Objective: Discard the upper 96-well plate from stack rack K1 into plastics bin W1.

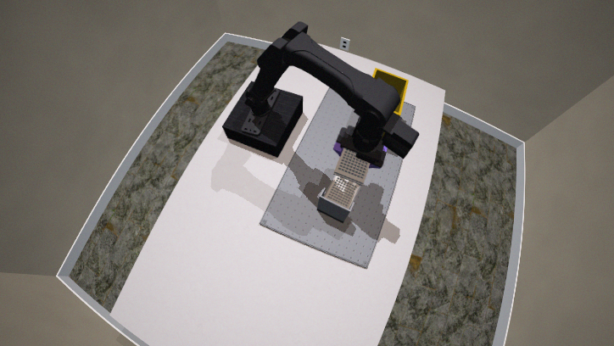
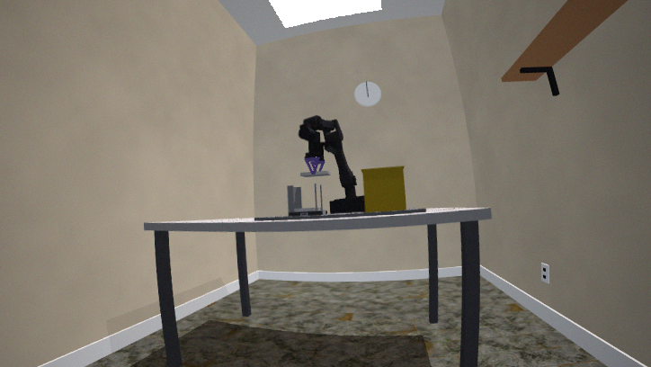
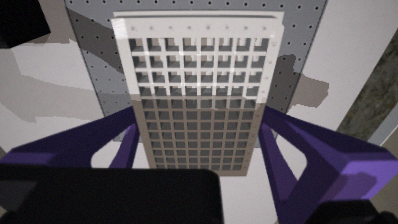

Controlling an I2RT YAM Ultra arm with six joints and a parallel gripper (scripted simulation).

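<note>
The yellow plastics bin W1 lies 50 mm ahead of my hand, 310 mm to the left of it and 100 mm below it.
</note>
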